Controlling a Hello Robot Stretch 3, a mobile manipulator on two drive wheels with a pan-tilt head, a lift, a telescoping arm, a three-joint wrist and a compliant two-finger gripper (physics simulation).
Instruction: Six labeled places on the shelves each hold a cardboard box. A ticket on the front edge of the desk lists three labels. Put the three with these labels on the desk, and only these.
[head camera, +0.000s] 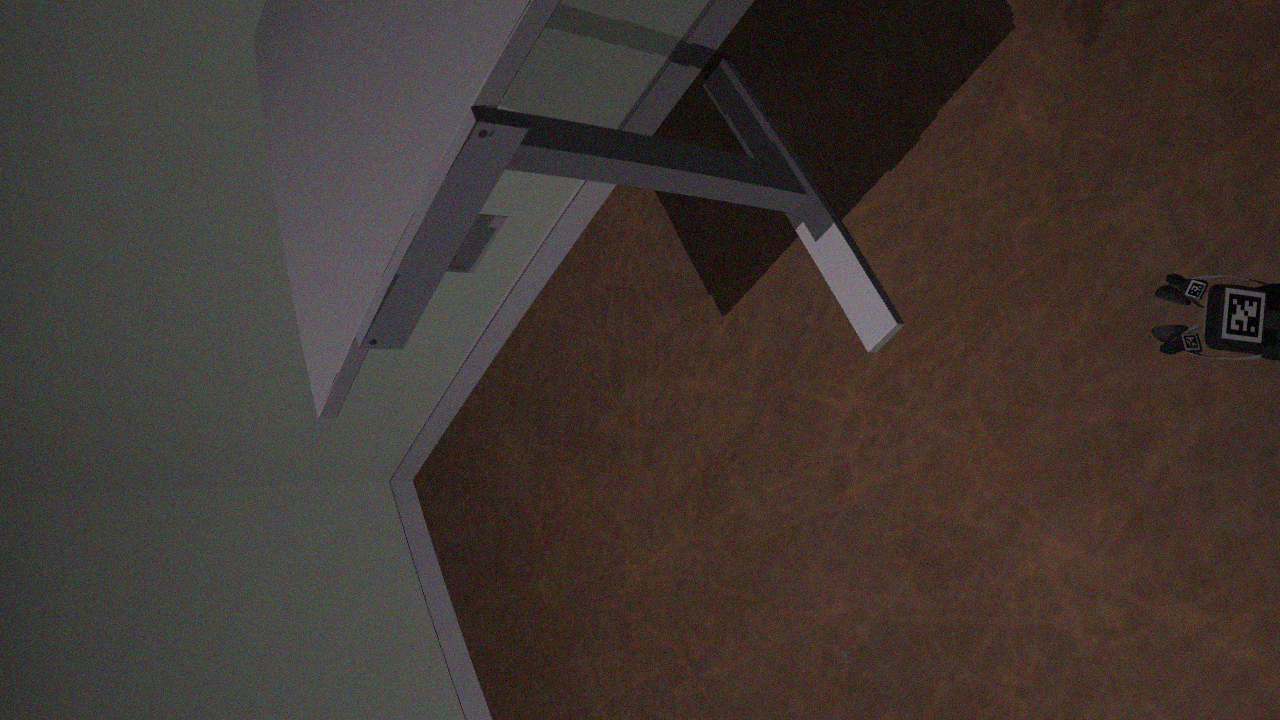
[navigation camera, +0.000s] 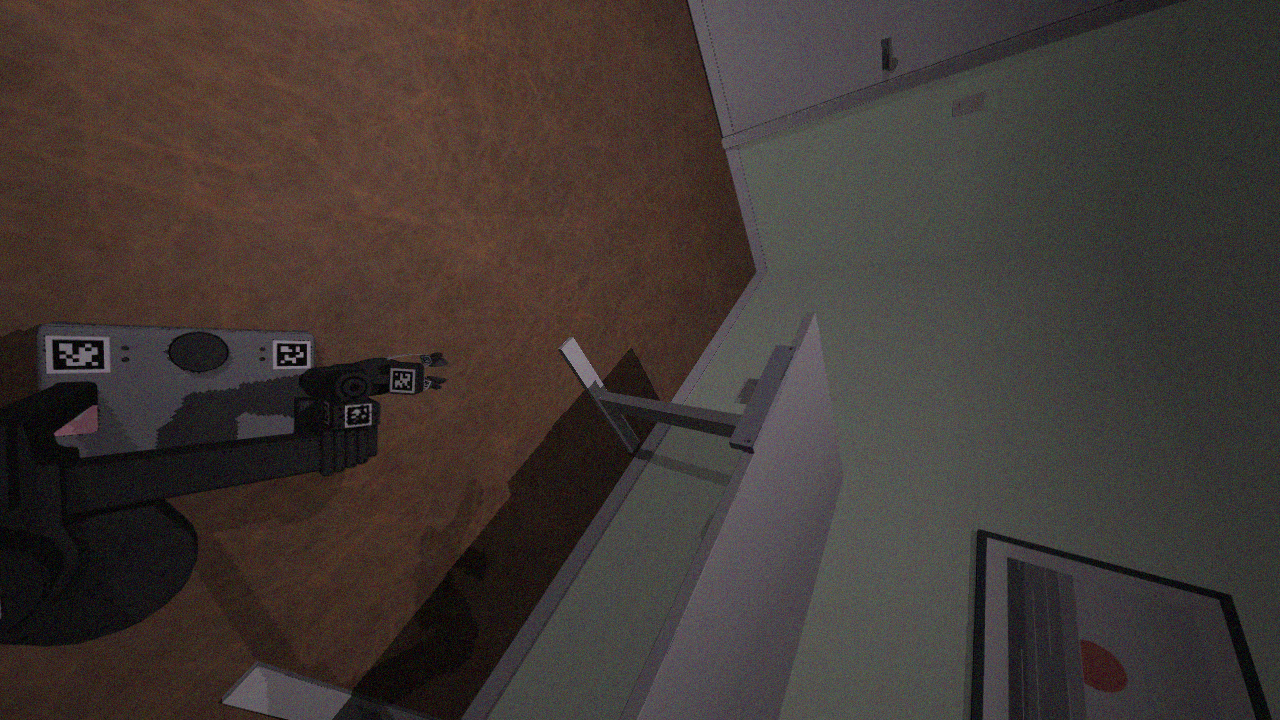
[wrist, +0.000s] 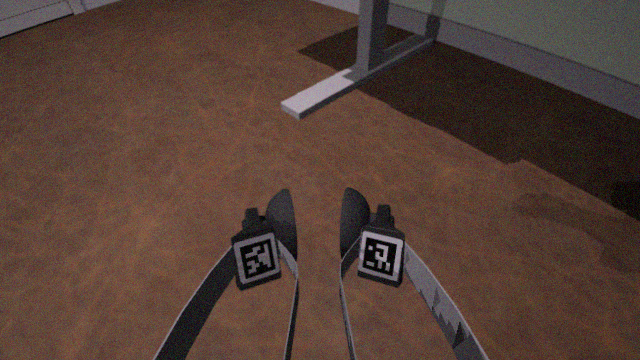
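Pixels of known places: gripper, fingertip midpoint: (head camera: 1160, 313) (navigation camera: 443, 370) (wrist: 318, 213); robot's base, link origin: (navigation camera: 200, 349).
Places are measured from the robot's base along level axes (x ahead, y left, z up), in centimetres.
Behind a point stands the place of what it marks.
The desk (head camera: 366, 134) {x -15.8, y -95.3, z 95.0 cm} (navigation camera: 769, 555) {x -41.1, y -83.6, z 95.0 cm} is pale and stands along the green wall. Its grey leg and long foot also show in the wrist view. No ticket with readable labels shows on the part of the desk in view. My gripper (head camera: 1163, 313) {x -2.5, y -36.0, z 36.3 cm} (navigation camera: 438, 370) {x -2.5, y -36.0, z 36.3 cm} (wrist: 318, 213) {x -2.5, y -36.0, z 36.3 cm} is open, with a moderate gap between its dark fingertips and floor showing between them. It is low over the brown floor, in front of the desk's foot (head camera: 850, 291) (navigation camera: 583, 362) (wrist: 320, 94) and apart from it. The shelves and cardboard boxes do not show in these views.
A second desk foot (navigation camera: 281, 691) lies at the bottom of the navigation view, near my base (navigation camera: 201, 389) {x -6.8, y -0.1, z 16.0 cm}. A pale door (navigation camera: 805, 53) {x 157.9, y -202.7, z 55.7 cm} is beyond the room corner. A framed picture (navigation camera: 1038, 617) {x -60.0, y -137.9, z 145.4 cm} hangs above the desk. The desk throws a dark shadow on the floor.
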